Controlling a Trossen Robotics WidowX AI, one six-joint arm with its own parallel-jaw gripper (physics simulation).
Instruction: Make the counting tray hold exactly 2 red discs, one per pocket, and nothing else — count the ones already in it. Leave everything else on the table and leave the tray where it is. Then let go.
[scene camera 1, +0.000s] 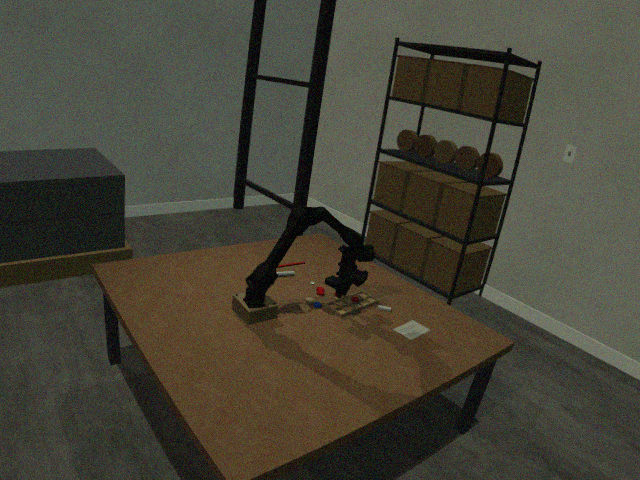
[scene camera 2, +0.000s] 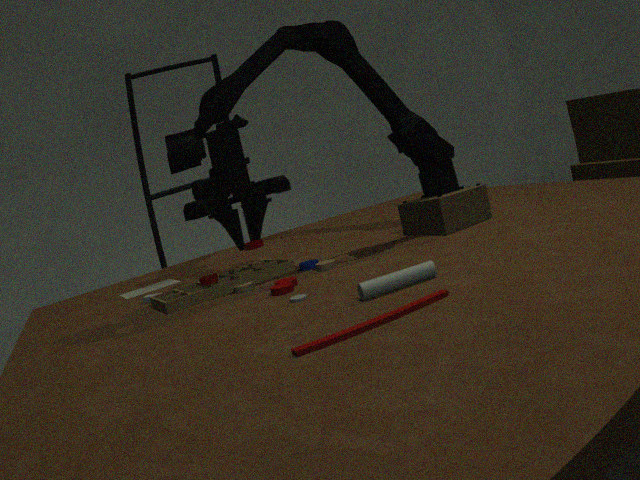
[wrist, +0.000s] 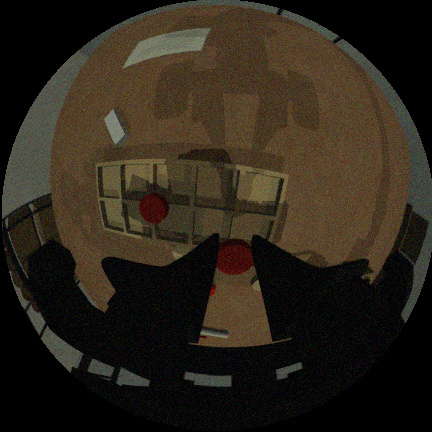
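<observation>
My gripper (scene camera 1: 339, 293) (scene camera 2: 248, 244) (wrist: 234, 238) is shut on a red disc (scene camera 2: 254, 244) (wrist: 234, 259) and holds it above the near long side of the wooden counting tray (scene camera 1: 345, 313) (scene camera 2: 191, 300) (wrist: 115, 162). Another red disc (scene camera 1: 355, 299) (scene camera 2: 208, 279) (wrist: 154, 208) is at the tray, covering a crossing of the dividers and showing above the rim in scene camera 2. Loose red discs (scene camera 1: 320, 290) (scene camera 2: 286, 282) (wrist: 212, 290) lie together on the table beside the tray. The fingers hide part of the tray's near side in the wrist view.
A blue disc (scene camera 1: 317, 304) (scene camera 2: 308, 265) and a pale disc (scene camera 2: 325, 265) lie near one tray end; another pale disc (scene camera 2: 242, 287) (wrist: 181, 252) lies by its long side. Also there: a white disc (scene camera 2: 298, 298), white cylinder (scene camera 2: 397, 280), red rod (scene camera 2: 369, 323), white block (scene camera 1: 384, 307) (wrist: 116, 127), paper (scene camera 1: 412, 329) (wrist: 170, 45).
</observation>
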